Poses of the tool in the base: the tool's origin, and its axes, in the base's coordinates. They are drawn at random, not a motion.
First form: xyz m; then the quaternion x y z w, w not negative.
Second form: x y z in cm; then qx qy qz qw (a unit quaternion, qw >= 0). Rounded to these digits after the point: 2 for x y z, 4 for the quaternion.
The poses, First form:
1: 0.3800 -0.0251 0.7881 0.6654 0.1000 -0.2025 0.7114
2: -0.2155 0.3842 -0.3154 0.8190 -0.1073 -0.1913 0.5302
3: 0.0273 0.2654 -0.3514 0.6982 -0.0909 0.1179 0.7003
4: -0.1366 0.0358 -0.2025 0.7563 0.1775 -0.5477 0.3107
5: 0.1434 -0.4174 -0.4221 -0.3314 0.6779 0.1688 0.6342
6: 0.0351 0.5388 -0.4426 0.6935 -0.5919 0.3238 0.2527
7: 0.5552 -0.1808 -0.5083 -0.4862 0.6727 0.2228 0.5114
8: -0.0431 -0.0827 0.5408 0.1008 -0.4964 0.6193 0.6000
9: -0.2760 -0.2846 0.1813 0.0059 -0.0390 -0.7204 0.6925
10: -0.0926 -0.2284 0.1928 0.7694 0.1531 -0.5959 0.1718
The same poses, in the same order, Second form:
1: 38.00 -2.51 78.81 0.6654 0.1000 -0.2025 0.7114
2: -21.55 38.42 -31.54 0.8190 -0.1073 -0.1913 0.5302
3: 2.73 26.54 -35.14 0.6982 -0.0909 0.1179 0.7003
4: -13.66 3.58 -20.25 0.7563 0.1775 -0.5477 0.3107
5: 14.34 -41.74 -42.21 -0.3314 0.6779 0.1688 0.6342
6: 3.51 53.88 -44.26 0.6935 -0.5919 0.3238 0.2527
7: 55.52 -18.08 -50.83 -0.4862 0.6727 0.2228 0.5114
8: -4.31 -8.27 54.08 0.1008 -0.4964 0.6193 0.6000
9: -27.60 -28.46 18.13 0.0059 -0.0390 -0.7204 0.6925
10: -9.26 -22.84 19.28 0.7694 0.1531 -0.5959 0.1718
